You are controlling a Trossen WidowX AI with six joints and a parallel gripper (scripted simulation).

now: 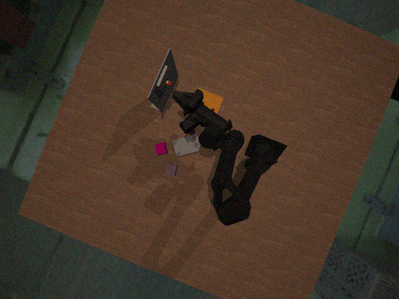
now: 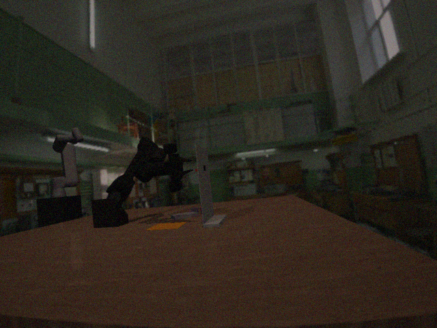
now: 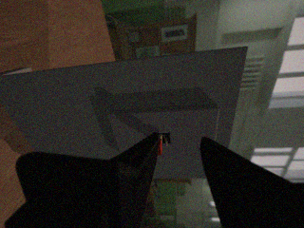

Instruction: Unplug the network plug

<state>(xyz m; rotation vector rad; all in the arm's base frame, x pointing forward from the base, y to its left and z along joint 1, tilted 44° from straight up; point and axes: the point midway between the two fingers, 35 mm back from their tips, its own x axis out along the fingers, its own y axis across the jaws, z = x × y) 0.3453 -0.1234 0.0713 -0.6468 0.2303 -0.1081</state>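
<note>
Right now the network plug is 4 cm ahead of my gripper tip, 3 cm to the right of it and 2 cm below it. Round my gripper tip: upright grey panel (6 cm ahead, 3 cm to the right, 9 cm below); then orange marked square (11 cm behind, 4 cm to the right, 21 cm below); then grey flat plate (9 cm behind, 14 cm to the left, 21 cm below).
</note>
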